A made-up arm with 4 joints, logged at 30 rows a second.
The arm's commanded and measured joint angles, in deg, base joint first. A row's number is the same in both.
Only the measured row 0 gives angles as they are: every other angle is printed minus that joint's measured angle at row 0.
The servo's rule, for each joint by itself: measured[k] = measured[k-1] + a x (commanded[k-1-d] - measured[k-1]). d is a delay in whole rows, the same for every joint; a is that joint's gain. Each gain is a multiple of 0.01, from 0.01 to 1. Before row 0 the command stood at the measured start. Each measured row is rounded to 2 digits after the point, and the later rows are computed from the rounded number. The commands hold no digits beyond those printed.
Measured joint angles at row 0:
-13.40 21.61 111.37 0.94
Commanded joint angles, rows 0 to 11:
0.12 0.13 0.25 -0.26
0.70 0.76 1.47 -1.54
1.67 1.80 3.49 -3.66
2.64 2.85 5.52 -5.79
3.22 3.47 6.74 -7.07
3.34 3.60 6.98 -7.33
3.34 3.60 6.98 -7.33
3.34 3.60 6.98 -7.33
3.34 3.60 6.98 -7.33
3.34 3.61 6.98 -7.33
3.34 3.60 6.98 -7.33
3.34 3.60 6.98 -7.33
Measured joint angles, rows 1 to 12:
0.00 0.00 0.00 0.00
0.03 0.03 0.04 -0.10
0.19 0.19 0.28 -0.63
0.55 0.54 0.83 -1.75
1.05 1.05 1.63 -3.24
1.57 1.58 2.50 -4.66
1.99 2.02 3.26 -5.65
2.31 2.37 3.89 -6.27
2.56 2.64 4.42 -6.66
2.75 2.85 4.86 -6.91
2.89 3.02 5.22 -7.07
3.00 3.15 5.52 -7.17
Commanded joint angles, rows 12 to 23:
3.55 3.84 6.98 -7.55
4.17 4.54 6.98 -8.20
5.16 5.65 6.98 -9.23
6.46 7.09 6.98 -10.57
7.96 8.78 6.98 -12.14
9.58 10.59 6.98 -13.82
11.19 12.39 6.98 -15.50
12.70 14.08 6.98 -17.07
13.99 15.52 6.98 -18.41
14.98 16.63 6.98 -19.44
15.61 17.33 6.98 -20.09
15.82 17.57 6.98 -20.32
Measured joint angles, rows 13 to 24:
3.08 3.25 5.77 -7.23
3.19 3.38 5.98 -7.35
3.43 3.64 6.15 -7.66
3.85 4.08 6.29 -8.24
4.48 4.74 6.41 -9.10
5.32 5.63 6.51 -10.22
6.34 6.72 6.59 -11.55
7.50 7.97 6.66 -13.01
8.75 9.31 6.71 -14.51
10.01 10.68 6.76 -15.95
11.20 11.99 6.80 -17.24
12.26 13.16 6.83 -18.29

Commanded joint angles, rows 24 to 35:
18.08 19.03 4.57 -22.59
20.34 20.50 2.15 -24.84
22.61 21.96 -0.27 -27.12
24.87 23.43 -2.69 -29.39
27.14 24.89 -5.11 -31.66
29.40 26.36 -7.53 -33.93
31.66 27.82 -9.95 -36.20
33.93 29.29 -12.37 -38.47
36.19 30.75 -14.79 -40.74
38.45 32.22 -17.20 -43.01
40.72 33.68 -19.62 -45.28
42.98 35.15 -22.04 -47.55
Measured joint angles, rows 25 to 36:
13.11 14.13 6.86 -19.04
14.30 15.21 6.47 -20.35
15.75 16.37 5.74 -22.01
17.40 17.60 4.72 -23.90
19.19 18.88 3.46 -25.93
21.10 20.20 2.00 -28.05
23.09 21.56 0.38 -30.23
25.15 22.94 -1.38 -32.44
27.26 24.34 -3.25 -34.67
29.40 25.75 -5.21 -36.92
31.57 27.17 -7.25 -39.17
33.77 28.60 -9.35 -41.43

